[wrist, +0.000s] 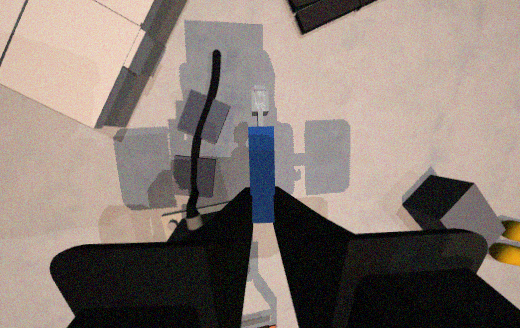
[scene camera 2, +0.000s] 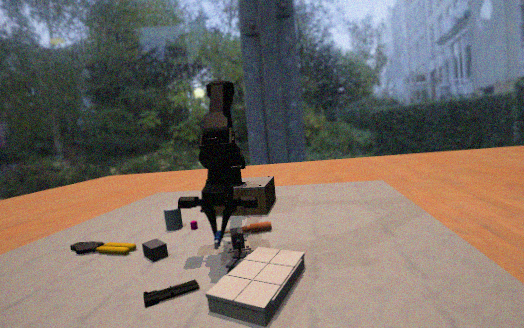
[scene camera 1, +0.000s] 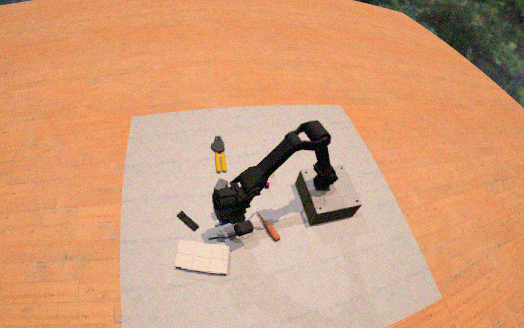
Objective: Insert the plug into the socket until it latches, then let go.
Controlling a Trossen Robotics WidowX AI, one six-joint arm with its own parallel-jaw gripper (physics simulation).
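Places are measured from the arm's base along level axes (x ahead, y left, z up), in metres.
Pixels of known places: gripper, between the fingertips: (wrist: 261, 194) (scene camera 2: 218, 238) (scene camera 1: 228, 221); arm's base, origin of its link: (scene camera 2: 234, 184) (scene camera 1: 321, 184).
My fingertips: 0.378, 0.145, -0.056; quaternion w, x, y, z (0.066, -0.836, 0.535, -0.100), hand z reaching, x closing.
Observation:
Ahead of a thing's pixels: the offset from my fingertips to its top centre, as dx, dy, dz. "spot": to the spot under its first point.
My gripper (scene camera 2: 218, 231) (wrist: 261, 194) is shut on the blue plug @[+0.021, +0.010, +0.017] (scene camera 1: 222, 223) (scene camera 2: 217, 239) (wrist: 262, 155). The plug's clear tip points toward the top of the wrist view, and it hangs above the mat. The dark socket block (scene camera 1: 243, 228) (scene camera 2: 237, 240) stands on a pale plate, beside the plug and apart from it. In the wrist view the left finger hides most of the socket; a plate corner @[spot: -0.057, +0.046, -0.040] (wrist: 171, 226) shows. A black cable @[spot: +0.023, +0.051, -0.042] (wrist: 202, 125) runs from the socket over two grey blocks, to the left of the plug.
A tiled box @[+0.098, +0.146, -0.013] (scene camera 1: 202, 257) (scene camera 2: 270, 272) (wrist: 60, 55) and a black bar @[+0.164, -0.013, -0.032] (scene camera 1: 188, 220) (scene camera 2: 171, 292) (wrist: 327, 14) lie beyond the socket. An orange screwdriver @[-0.153, -0.003, -0.021] (scene camera 1: 270, 229) (scene camera 2: 258, 227) lies nearby. A dark cube @[+0.033, -0.178, -0.013] (scene camera 2: 155, 249) (wrist: 450, 202), a grey cylinder @[-0.163, -0.279, +0.022] (scene camera 2: 173, 219) and yellow-handled pliers @[spot: +0.044, -0.317, -0.030] (scene camera 1: 220, 161) (scene camera 2: 112, 248) also show.

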